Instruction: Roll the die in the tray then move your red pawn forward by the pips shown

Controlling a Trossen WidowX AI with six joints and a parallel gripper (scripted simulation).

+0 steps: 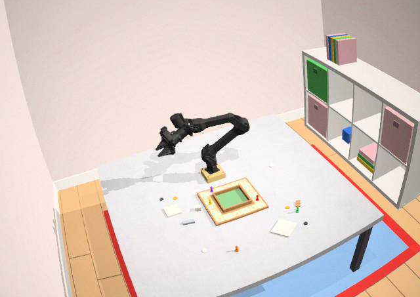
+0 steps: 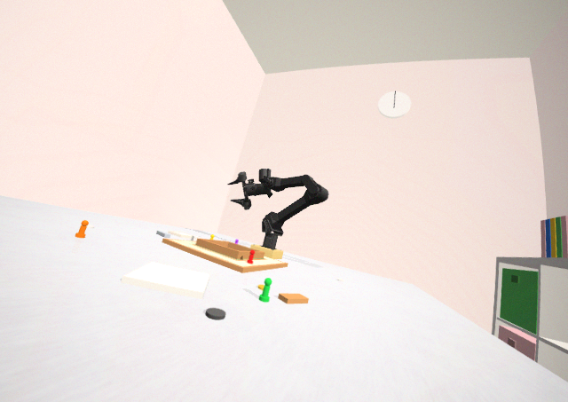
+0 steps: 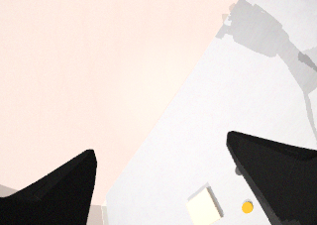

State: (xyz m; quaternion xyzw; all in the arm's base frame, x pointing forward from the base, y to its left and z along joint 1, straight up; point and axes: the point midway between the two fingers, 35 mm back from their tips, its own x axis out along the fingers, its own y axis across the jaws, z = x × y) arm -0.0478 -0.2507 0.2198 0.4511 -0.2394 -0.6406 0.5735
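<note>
Right now the die is 26 cm ahead of my gripper tip, 23 cm below it and 7 cm to the left of it. The rest, counted from my gripper tip: grey block 32 cm ahead, 24 cm below, 3 cm to the right; yellow pawn 27 cm ahead, 22 cm below, 13 cm to the left; purple pawn 22 cm below, 19 cm to the left, 19 cm ahead.
</note>
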